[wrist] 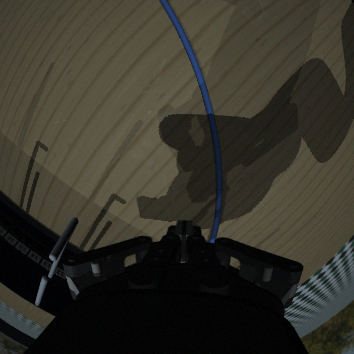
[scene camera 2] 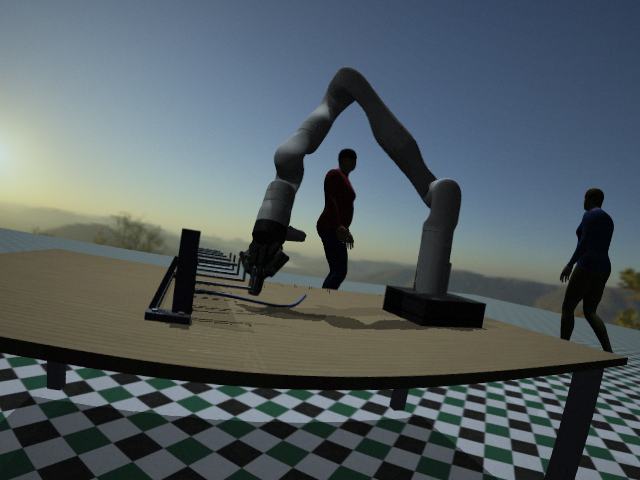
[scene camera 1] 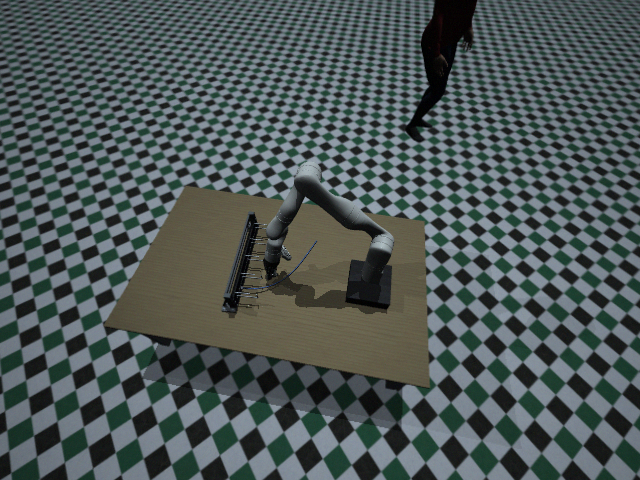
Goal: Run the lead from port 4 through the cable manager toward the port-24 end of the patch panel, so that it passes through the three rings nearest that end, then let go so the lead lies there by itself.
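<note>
The black patch panel [scene camera 1: 238, 266] [scene camera 2: 186, 269] [wrist: 21, 246] stands on edge on the wooden table [scene camera 1: 320, 341] [scene camera 2: 77, 289] [wrist: 88, 88], with a row of thin cable-manager rings [scene camera 1: 254, 256] [scene camera 2: 216, 264] sticking out of its front. The blue lead [scene camera 1: 300, 259] [scene camera 2: 248, 298] [wrist: 211, 123] leaves the near end of the panel and curves away over the table, its free end raised. My gripper [scene camera 1: 270, 270] [scene camera 2: 255, 289] [wrist: 184, 229] points down just above the table beside the rings. Its fingers are shut and empty; the lead passes just to their right. One ring peg [wrist: 57, 247] shows at the left in the wrist view.
The arm's black base [scene camera 1: 368, 291] [scene camera 2: 433, 307] sits right of the panel. A person in red [scene camera 1: 439, 51] [scene camera 2: 335, 216] walks behind the table, and another in blue [scene camera 2: 587, 258] stands at the right. The floor is chequered.
</note>
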